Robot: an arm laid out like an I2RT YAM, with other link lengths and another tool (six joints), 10 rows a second.
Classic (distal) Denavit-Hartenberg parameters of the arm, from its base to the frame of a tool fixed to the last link. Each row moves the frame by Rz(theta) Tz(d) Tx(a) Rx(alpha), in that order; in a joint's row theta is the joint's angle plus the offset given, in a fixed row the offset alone. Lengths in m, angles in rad.
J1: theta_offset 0; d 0.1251; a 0.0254; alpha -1.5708
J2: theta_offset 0; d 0; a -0.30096; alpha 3.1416
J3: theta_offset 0.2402; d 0; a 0.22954; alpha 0
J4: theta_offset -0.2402; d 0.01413; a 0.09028; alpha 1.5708
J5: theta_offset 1.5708; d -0.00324; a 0; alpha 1.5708
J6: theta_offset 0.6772; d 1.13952; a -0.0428; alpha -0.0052
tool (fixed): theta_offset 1.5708; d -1.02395; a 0; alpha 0
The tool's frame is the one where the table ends.
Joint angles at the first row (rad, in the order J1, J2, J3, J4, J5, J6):
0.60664, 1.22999, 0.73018, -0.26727, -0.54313, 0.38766
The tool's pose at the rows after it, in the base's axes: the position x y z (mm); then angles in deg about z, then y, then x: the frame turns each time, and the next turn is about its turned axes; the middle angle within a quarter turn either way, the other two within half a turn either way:
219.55 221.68 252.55 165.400 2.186 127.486
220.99 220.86 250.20 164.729 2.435 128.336
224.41 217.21 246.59 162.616 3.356 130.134
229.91 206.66 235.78 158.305 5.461 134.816
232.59 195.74 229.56 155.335 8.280 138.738
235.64 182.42 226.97 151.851 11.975 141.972
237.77 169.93 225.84 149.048 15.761 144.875
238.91 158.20 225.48 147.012 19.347 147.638
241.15 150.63 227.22 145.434 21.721 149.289
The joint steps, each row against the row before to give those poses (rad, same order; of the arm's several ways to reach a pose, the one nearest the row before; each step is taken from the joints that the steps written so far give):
-0.00025, -0.00259, -0.00277, -0.00793, 0.02480, 0.00198
0.00067, 0.00271, 0.00114, -0.00696, 0.01830, -0.00006
0.00004, -0.00286, 0.00160, -0.01636, 0.04996, 0.00525
-0.00123, -0.00679, 0.00022, -0.04949, 0.11134, 0.00598
-0.00157, -0.01423, 0.00473, -0.05244, 0.09706, -0.00730
-0.00283, -0.02408, 0.00256, -0.04408, 0.10749, -0.00079
-0.00044, -0.02153, 0.00480, -0.04187, 0.10108, -0.00319
-0.00058, -0.01837, 0.00698, -0.04236, 0.09021, -0.00714
-0.00175, -0.00708, 0.01253, -0.02918, 0.06034, -0.00045

